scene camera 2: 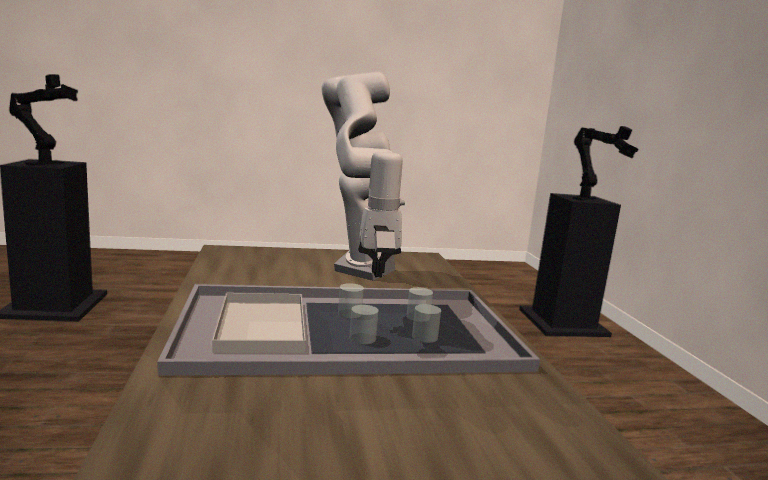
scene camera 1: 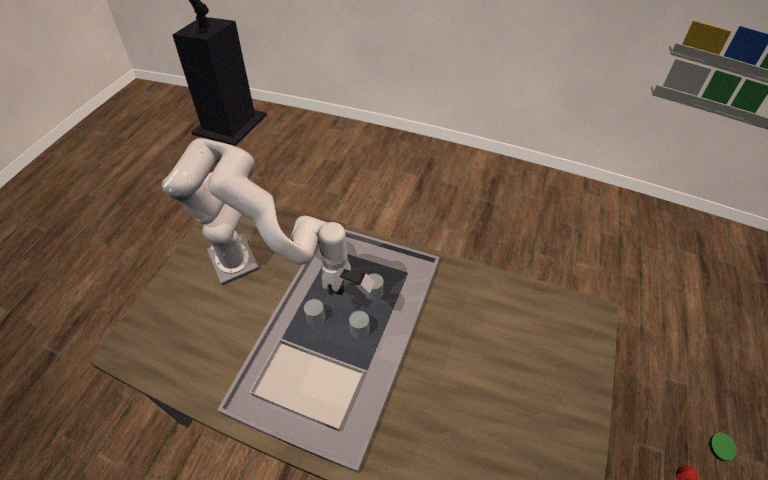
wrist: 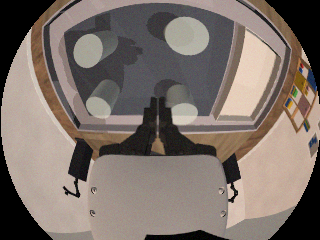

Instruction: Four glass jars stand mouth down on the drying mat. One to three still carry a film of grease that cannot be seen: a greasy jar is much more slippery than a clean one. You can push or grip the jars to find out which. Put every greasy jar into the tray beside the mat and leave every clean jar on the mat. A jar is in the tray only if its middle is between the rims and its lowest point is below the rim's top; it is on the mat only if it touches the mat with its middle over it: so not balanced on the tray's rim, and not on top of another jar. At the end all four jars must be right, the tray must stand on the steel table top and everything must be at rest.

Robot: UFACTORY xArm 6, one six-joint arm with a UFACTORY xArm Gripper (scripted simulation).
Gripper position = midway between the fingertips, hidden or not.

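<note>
There is a dark drying mat (scene camera 1: 333, 338), and the wrist view gives me the mat (wrist: 143, 65) too. I can see a cream tray (scene camera 1: 316, 387), which scene camera 2 also shows, the tray (scene camera 2: 253, 322), as does the wrist view, with the tray (wrist: 255, 65). In scene camera 2 I find a glass jar (scene camera 2: 363, 326) and a glass jar (scene camera 2: 426, 323). The wrist view shows me a glass jar (wrist: 184, 111) and a glass jar (wrist: 100, 103). And here is my own gripper (scene camera 1: 338, 292).
</note>
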